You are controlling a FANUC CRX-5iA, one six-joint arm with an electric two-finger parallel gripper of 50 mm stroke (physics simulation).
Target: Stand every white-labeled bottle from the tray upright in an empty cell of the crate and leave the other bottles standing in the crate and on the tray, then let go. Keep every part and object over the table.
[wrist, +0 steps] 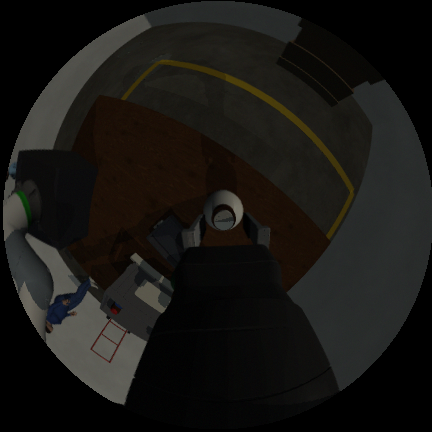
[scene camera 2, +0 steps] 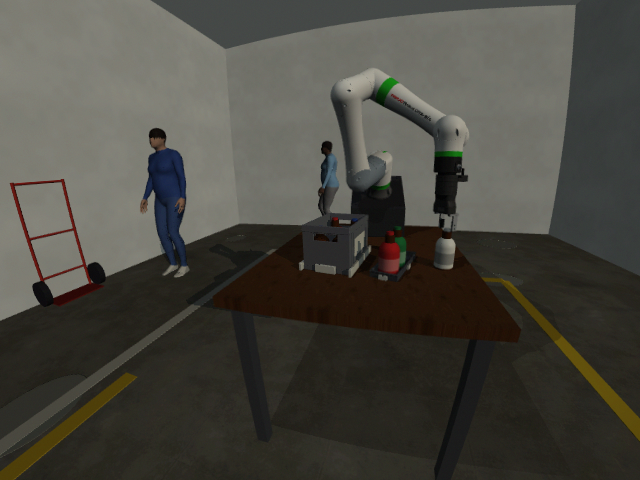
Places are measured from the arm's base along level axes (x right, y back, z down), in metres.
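Pixels of known places: gripper, fingertip midpoint: (wrist: 223,220) (scene camera 2: 447,229); arm's base at its link origin: (scene camera 2: 378,191).
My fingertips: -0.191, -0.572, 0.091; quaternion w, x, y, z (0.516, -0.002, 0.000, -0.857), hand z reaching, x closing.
Ahead of a thing's pixels: the offset from my fingertips to its top centre, as dx, dy, dz. "*": to the spot under its first point. Level surfaces: height alone.
A white bottle with a pale grey label and dark neck {* +0.013, -0.033, +0.084} (scene camera 2: 444,253) (wrist: 223,196) stands upright on the table, right of the tray in the scene view. My gripper (scene camera 2: 448,226) (wrist: 223,220) is open and empty, pointing down just above the bottle, its fingertips about level with the bottle's top. The small dark tray {+0.188, +0.011, +0.126} (scene camera 2: 412,259) (wrist: 167,235) holds a red bottle {+0.226, -0.070, -0.009} (scene camera 2: 389,254) and a green bottle {+0.186, +0.007, -0.009} (scene camera 2: 401,245), both upright. The grey crate {+0.413, +0.079, -0.024} (scene camera 2: 320,255) (wrist: 125,287) holds bottles with a red cap {+0.429, +0.180, -0.012} (scene camera 2: 335,220) (wrist: 115,310) and a blue cap {+0.344, +0.150, -0.012} (scene camera 2: 354,220); its cells are mostly hidden.
The brown table {dz +0.151} (scene camera 2: 361,302) (wrist: 145,145) has its right edge close to the white bottle. The black robot pedestal (scene camera 2: 364,219) (wrist: 60,200) is behind the table. A person in blue (scene camera 2: 168,178), one in light blue (scene camera 2: 329,173) and a red hand truck (scene camera 2: 52,234) are away from the table.
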